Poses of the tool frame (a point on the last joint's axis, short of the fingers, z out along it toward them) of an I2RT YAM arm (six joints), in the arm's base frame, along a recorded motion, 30 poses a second.
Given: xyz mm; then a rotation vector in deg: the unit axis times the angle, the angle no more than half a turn.
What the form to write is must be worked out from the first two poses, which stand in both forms.
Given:
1: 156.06 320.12 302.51 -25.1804 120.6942 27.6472
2: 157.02 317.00 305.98 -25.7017 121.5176 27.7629
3: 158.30 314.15 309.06 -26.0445 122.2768 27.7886
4: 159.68 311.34 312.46 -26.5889 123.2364 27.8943
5: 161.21 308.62 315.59 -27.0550 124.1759 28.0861
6: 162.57 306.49 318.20 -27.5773 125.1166 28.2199
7: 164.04 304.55 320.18 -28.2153 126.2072 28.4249
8: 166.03 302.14 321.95 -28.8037 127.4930 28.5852
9: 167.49 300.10 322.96 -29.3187 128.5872 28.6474
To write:
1: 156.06 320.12 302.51 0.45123 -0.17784 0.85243 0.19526
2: 157.02 317.00 305.98 0.44408 -0.18094 0.85548 0.19545
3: 158.30 314.15 309.06 0.43782 -0.18283 0.85839 0.19508
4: 159.68 311.34 312.46 0.42956 -0.18596 0.86188 0.19509
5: 161.21 308.62 315.59 0.42139 -0.18851 0.86522 0.19569
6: 162.57 306.49 318.20 0.41318 -0.19143 0.86849 0.19589
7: 164.04 304.55 320.18 0.40347 -0.19498 0.87213 0.19643
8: 166.03 302.14 321.95 0.39237 -0.19802 0.87648 0.19652
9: 167.49 300.10 322.96 0.38298 -0.20067 0.88012 0.19608
